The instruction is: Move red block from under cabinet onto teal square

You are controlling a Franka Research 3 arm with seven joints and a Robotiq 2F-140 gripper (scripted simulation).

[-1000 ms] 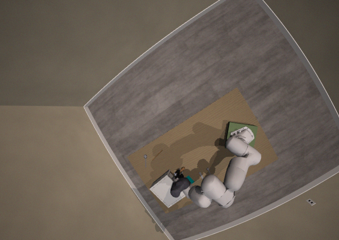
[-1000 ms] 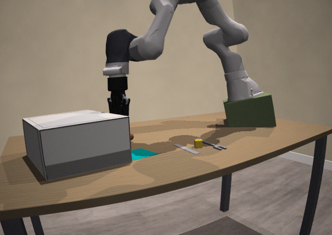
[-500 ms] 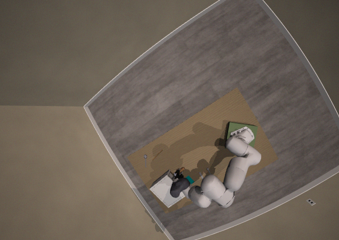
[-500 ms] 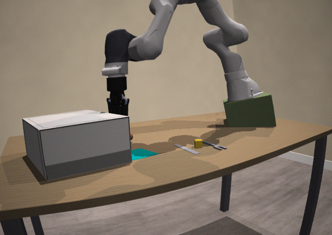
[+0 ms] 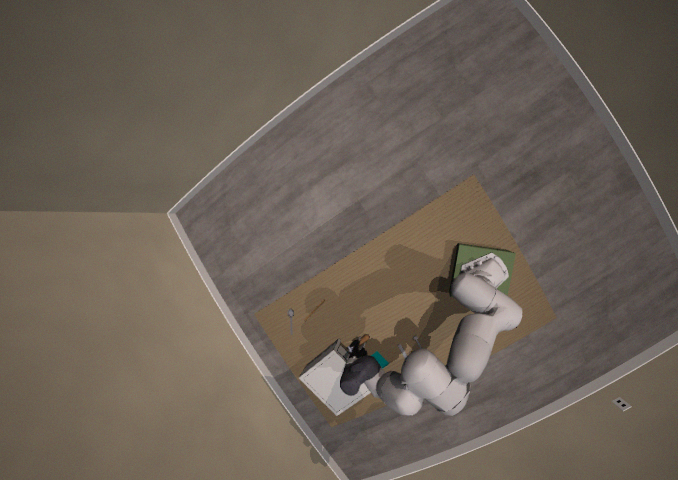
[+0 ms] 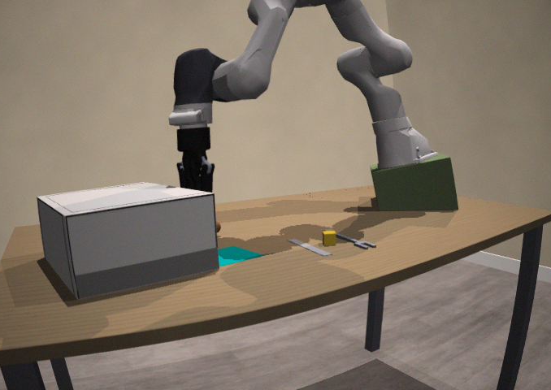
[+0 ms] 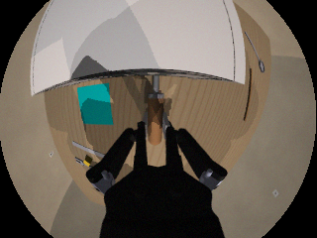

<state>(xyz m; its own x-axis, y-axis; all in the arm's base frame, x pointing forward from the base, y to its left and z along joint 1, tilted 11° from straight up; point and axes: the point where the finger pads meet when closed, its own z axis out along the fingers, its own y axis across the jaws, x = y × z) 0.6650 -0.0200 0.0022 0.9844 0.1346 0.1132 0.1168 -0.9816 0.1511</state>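
Now: hand 16 cm to the right of the teal square, 4 cm above it and 1 cm short of it. Also, from my hand: hooked tool: 12 cm ahead, 5 cm to the left, 2 cm below; then red block: 20 cm ahead, 14 cm to the left, 2 cm below; then flat metal strip: 21 cm to the left, 15 cm behind, 4 cm below.
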